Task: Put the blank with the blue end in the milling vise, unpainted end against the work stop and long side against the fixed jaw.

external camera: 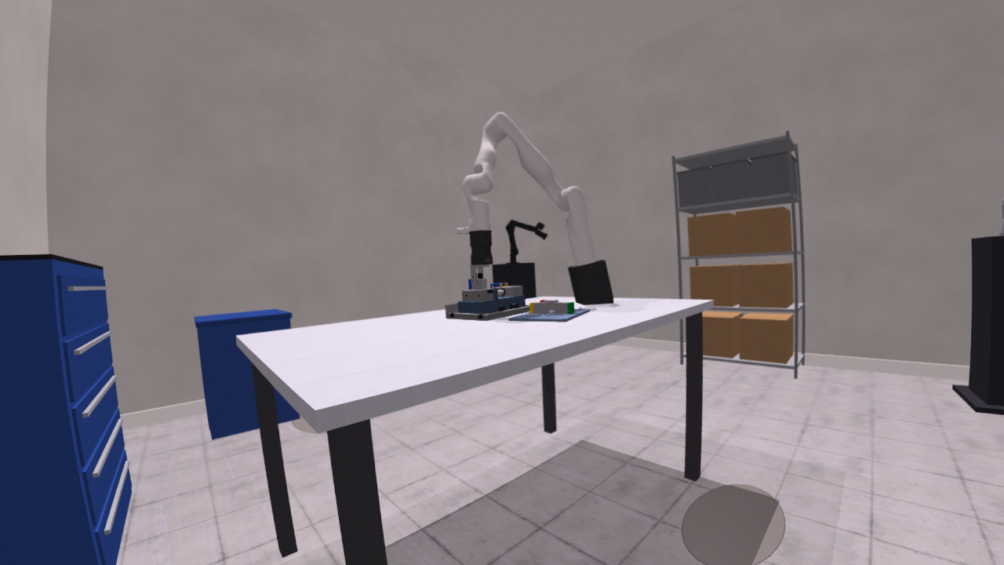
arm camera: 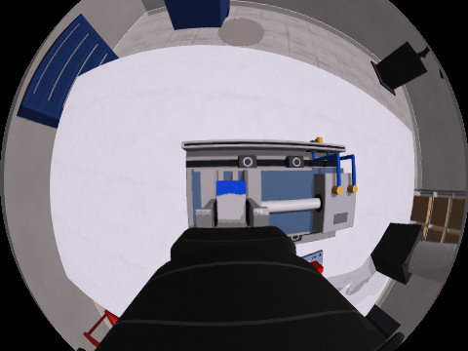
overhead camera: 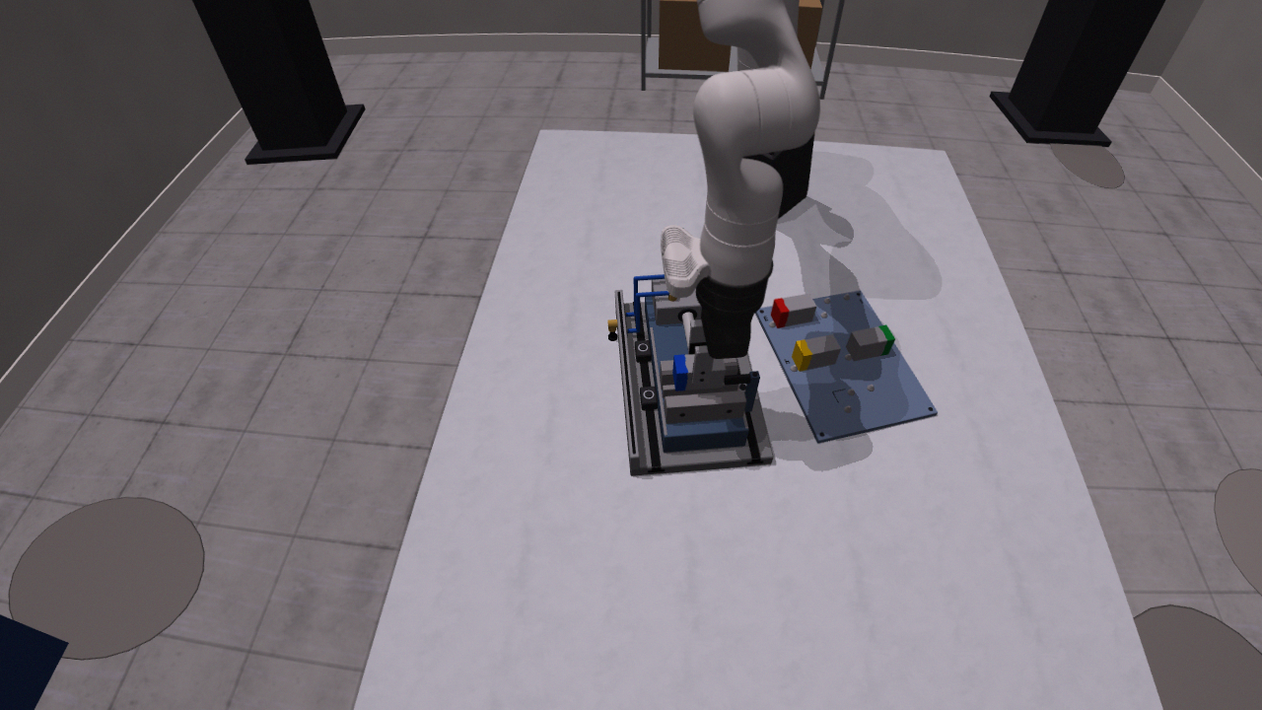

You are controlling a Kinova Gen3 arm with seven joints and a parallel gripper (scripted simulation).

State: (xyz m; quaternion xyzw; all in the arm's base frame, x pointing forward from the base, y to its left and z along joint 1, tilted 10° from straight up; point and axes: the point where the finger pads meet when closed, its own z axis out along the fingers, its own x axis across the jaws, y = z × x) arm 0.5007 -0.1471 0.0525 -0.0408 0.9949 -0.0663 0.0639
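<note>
The blue-ended blank is 2 cm below my hand. Also, from my hand: vise base rail (7 cm behind, 9 cm to the right, 10 cm below); then work stop rod (1 cm behind, 5 cm to the left, 5 cm below); then fixed jaw (3 cm ahead, 1 cm to the left, 6 cm below).
</note>
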